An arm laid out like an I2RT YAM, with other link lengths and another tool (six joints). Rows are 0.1 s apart.
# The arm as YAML. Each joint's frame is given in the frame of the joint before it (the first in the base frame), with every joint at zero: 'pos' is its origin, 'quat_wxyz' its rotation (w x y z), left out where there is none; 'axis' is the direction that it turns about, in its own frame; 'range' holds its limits. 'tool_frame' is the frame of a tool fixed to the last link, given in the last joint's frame.
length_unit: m
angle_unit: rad
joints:
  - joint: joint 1
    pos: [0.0, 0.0, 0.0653]
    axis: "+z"
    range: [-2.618, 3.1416]
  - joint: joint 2
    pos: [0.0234, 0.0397, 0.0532]
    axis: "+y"
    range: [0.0, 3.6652]
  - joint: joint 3
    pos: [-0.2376, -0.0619, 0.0]
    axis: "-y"
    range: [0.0, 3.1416]
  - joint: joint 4
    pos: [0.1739, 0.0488, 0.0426]
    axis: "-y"
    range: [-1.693, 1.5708]
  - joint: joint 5
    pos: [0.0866, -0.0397, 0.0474]
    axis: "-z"
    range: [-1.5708, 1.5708]
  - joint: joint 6
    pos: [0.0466, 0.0, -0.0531]
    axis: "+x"
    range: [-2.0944, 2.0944]
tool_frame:
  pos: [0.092, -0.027, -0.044]
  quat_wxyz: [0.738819, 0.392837, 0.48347, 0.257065]
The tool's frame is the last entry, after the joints.
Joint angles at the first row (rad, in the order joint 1, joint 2, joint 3, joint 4, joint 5, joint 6):
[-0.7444, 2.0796, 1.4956, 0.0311, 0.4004, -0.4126]
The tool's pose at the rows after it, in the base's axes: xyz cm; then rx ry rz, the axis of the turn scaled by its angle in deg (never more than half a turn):
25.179 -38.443 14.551 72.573 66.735 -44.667
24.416 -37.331 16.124 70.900 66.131 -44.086
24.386 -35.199 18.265 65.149 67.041 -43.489
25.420 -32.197 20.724 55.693 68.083 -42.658
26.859 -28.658 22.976 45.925 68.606 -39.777
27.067 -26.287 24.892 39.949 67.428 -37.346
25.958 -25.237 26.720 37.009 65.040 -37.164
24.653 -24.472 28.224 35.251 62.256 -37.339
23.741 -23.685 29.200 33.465 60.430 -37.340
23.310 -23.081 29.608 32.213 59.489 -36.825
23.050 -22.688 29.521 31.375 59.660 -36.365
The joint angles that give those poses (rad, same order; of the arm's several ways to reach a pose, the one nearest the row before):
[-0.7593, 2.0083, 1.4353, 0.0490, 0.3950, -0.4103]
[-0.7536, 1.9206, 1.3632, 0.0635, 0.3881, -0.4263]
[-0.7124, 1.8038, 1.2545, 0.1116, 0.3893, -0.4934]
[-0.6285, 1.6836, 1.1293, 0.2047, 0.4046, -0.6014]
[-0.5282, 1.5692, 1.0179, 0.2901, 0.3996, -0.7013]
[-0.4717, 1.4693, 0.9440, 0.3363, 0.3832, -0.7593]
[-0.4599, 1.3766, 0.8944, 0.3572, 0.3771, -0.7971]
[-0.4560, 1.2934, 0.8497, 0.3790, 0.3767, -0.8211]
[-0.4457, 1.2286, 0.8104, 0.3981, 0.3767, -0.8452]
[-0.4358, 1.1889, 0.7811, 0.4129, 0.3710, -0.8578]
[-0.4309, 1.1637, 0.7578, 0.4145, 0.3618, -0.8658]

